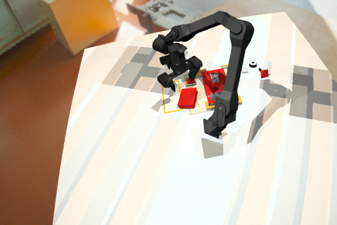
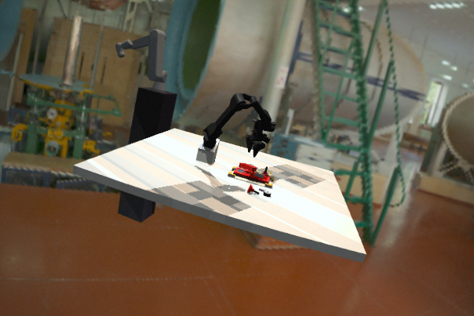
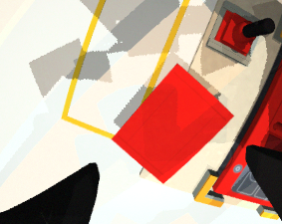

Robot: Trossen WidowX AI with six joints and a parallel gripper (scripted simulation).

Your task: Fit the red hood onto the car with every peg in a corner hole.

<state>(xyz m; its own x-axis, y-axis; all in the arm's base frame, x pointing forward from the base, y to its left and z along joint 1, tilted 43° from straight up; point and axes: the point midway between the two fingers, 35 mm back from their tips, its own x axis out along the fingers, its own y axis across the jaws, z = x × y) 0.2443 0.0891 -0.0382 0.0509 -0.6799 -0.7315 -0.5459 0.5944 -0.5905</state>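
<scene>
Right now the red hood is 7 cm below my gripper tip and 1 cm to the right of it. From my gripper tip the other things lie so: black wheel 34 cm to the right, 18 cm ahead, 9 cm below; then white bit 29 cm to the right, 15 cm ahead, 9 cm below; then grey engine block 14 cm to the right, 9 cm ahead, 7 cm below.
</scene>
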